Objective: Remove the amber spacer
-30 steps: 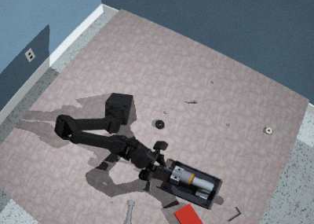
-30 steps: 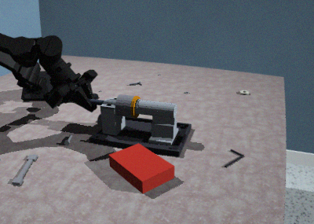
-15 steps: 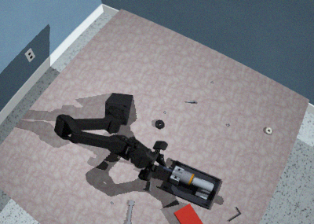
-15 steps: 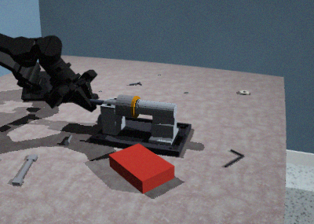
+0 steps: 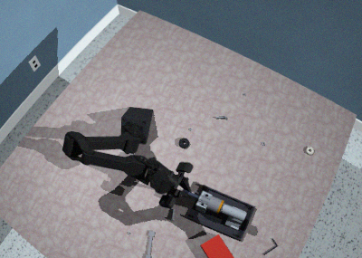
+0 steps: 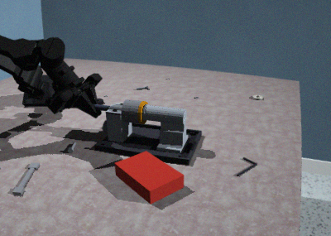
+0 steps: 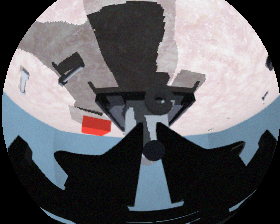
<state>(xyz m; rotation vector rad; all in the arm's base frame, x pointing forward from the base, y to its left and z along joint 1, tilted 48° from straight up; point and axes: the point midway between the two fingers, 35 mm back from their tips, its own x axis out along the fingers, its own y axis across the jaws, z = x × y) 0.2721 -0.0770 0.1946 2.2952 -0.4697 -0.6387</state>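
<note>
The dark shaft is 9 cm ahead of my hand and 1 cm to the right of it. From my hand the other things lie so: black disc 7 cm behind, 23 cm to the left, 8 cm below; grey spacer 13 cm ahead, 2 cm to the right; amber spacer 15 cm ahead, 2 cm to the right.
</note>
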